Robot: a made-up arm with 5 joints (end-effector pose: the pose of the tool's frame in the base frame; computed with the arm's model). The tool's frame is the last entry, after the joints. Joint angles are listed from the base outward.
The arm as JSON. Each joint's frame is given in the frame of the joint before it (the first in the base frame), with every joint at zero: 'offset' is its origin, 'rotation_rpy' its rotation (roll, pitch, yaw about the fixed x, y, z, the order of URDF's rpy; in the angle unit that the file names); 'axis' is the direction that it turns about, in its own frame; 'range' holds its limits. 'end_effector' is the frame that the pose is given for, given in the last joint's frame.
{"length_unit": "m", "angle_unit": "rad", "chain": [
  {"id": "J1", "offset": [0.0, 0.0, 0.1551], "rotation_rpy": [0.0, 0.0, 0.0], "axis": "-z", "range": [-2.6, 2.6]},
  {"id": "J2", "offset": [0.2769, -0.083, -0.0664], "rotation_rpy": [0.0, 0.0, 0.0], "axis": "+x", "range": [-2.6, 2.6]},
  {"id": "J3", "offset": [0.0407, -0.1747, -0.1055], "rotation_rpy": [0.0, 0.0, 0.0], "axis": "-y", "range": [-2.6, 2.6]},
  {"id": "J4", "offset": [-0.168, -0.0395, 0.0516], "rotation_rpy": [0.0, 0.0, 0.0], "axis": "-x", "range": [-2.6, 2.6]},
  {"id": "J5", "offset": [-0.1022, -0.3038, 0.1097], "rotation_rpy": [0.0, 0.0, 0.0], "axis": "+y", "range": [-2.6, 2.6]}
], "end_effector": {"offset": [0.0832, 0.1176, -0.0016], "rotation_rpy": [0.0, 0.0, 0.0]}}
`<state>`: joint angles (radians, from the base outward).
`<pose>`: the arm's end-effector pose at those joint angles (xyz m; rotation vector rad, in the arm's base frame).
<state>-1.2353 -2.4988 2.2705 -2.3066 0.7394</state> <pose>0.2675 0.4847 0.3157 1.8467 -1.3521 -1.5065</pose>
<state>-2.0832 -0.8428 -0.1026 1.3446 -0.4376</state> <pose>-0.0506 0.1455 0.2940 -1.1897 -2.3414 1.5162</pose>
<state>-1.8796 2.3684 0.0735 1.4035 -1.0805</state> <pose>0.1083 0.1071 -0.0590 1.3167 0.0985 1.0361</pose>
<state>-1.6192 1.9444 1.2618 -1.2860 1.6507</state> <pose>-0.4190 0.3269 -0.0349 -2.3096 -0.6570 -1.8030</pose>
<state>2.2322 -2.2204 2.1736 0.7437 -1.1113</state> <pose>-0.3725 0.0474 0.5560 -1.3182 -0.4339 1.4475</pose>
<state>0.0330 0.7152 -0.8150 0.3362 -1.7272</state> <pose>0.3211 -0.5381 0.1020 0.5397 -0.9850 -0.0342</pose>
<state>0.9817 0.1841 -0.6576 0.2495 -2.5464</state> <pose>-0.2926 -0.4396 0.3179 -0.7915 -1.7708 -0.5453</pose>
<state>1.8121 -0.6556 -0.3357 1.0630 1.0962</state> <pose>-0.2207 -0.1241 0.4063 -0.0943 2.5357 -1.8427</pose>
